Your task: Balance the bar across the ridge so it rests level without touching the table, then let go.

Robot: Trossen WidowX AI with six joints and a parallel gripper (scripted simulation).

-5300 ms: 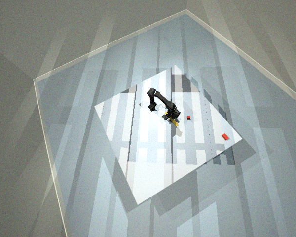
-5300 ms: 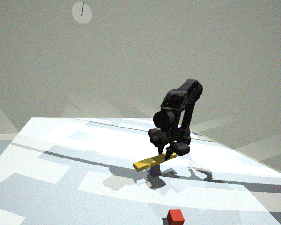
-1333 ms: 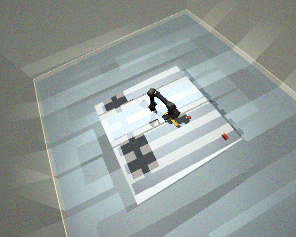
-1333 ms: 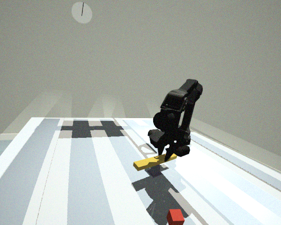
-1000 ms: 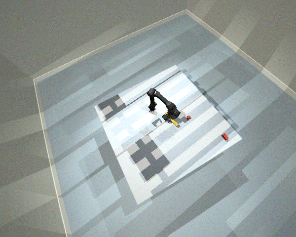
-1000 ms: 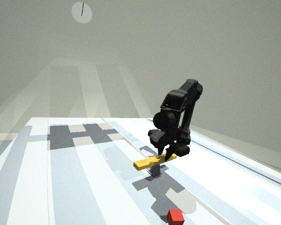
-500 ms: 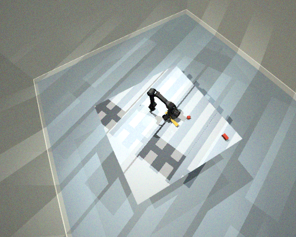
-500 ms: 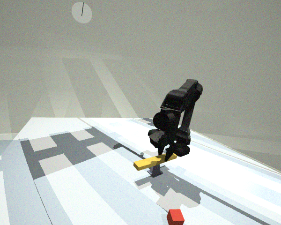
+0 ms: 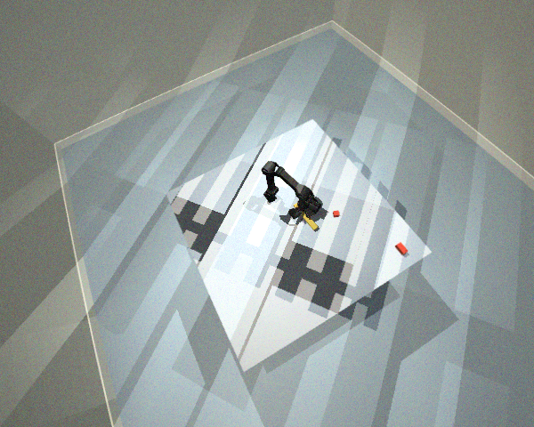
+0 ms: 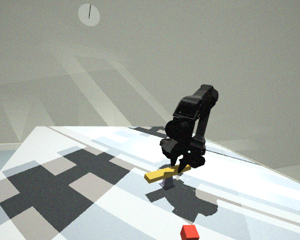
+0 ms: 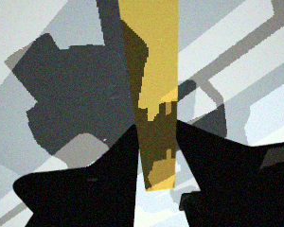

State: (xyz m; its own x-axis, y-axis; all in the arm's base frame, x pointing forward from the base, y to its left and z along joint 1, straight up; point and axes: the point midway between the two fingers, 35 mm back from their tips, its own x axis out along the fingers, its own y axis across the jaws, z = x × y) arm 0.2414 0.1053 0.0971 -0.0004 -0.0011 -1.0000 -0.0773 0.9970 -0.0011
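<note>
The yellow bar lies 30 mm ahead of my gripper tip. Also, from my gripper tip: red cube (100 mm ahead, 200 mm to the left, 50 mm below).
</note>
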